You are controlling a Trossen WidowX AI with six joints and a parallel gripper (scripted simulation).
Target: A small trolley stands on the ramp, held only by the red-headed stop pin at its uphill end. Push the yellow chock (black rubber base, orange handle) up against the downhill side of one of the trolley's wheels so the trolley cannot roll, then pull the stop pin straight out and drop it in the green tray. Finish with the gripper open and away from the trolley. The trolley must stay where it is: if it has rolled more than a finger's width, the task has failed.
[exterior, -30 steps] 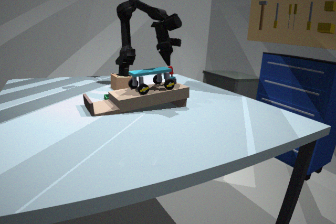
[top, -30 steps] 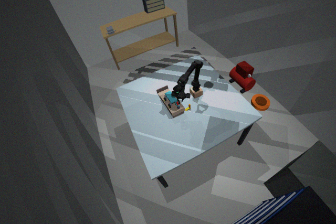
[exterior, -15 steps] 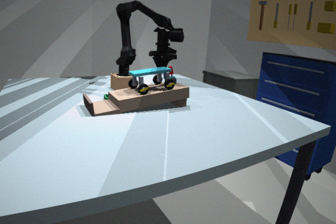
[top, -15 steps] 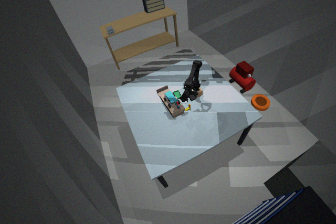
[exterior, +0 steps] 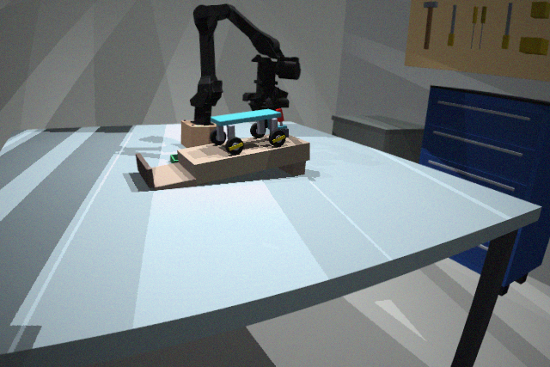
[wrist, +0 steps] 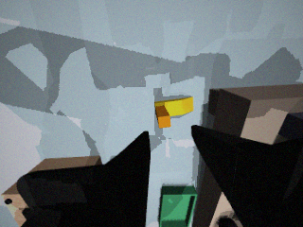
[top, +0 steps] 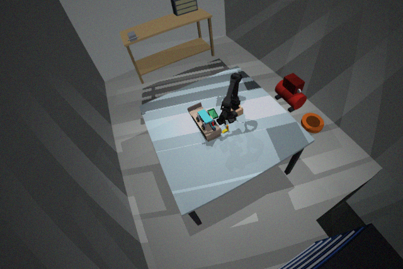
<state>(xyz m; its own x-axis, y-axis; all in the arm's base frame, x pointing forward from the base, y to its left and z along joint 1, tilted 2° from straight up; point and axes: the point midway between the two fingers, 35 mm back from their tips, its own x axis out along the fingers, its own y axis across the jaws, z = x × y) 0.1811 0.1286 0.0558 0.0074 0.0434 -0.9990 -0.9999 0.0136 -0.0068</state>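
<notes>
Now: gripper tip 2 cm short of the yellow chock and 8 cm above it. From my gripper tip the other things lie so: blue-topped trolley (14 cm ahead, 14 cm to the right, 2 cm above); tan ramp (14 cm ahead, 15 cm to the right, 5 cm below); red-headed stop pin (13 cm ahead, 2 cm to the right, 4 cm above).
</notes>
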